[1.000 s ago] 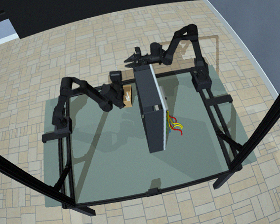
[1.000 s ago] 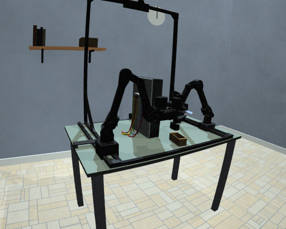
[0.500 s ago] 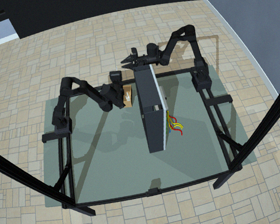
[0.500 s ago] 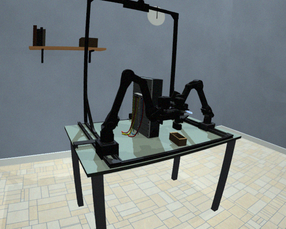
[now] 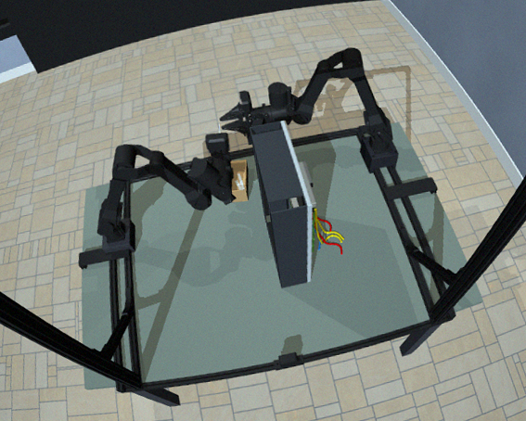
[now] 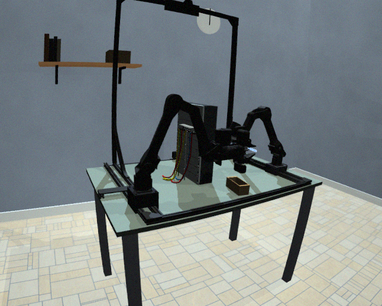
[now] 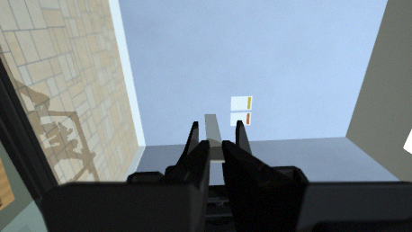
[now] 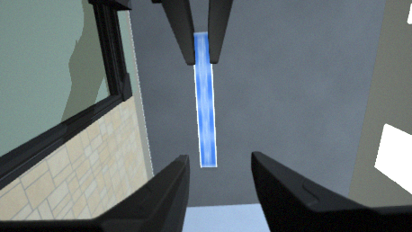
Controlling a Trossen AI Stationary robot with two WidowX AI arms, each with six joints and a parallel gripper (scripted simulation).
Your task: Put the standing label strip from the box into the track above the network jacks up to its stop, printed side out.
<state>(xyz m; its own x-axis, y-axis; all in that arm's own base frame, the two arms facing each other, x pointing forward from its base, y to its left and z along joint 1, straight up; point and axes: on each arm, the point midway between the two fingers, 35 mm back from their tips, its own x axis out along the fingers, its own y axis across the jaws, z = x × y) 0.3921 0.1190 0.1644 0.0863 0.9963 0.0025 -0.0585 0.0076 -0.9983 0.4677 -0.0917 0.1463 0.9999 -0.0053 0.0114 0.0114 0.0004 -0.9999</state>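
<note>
My right gripper is now 2 cm past the blue-white label strip, 5 cm to the right of it and 1 cm above it. Round my right hand: box (7 cm behind, 3 cm to the left, 21 cm below).
Right now my left hand is 50 mm short of the blue-white label strip and 10 mm to the left of it. From my left hand the other things lie so: box (30 mm to the right, 200 mm below).
</note>
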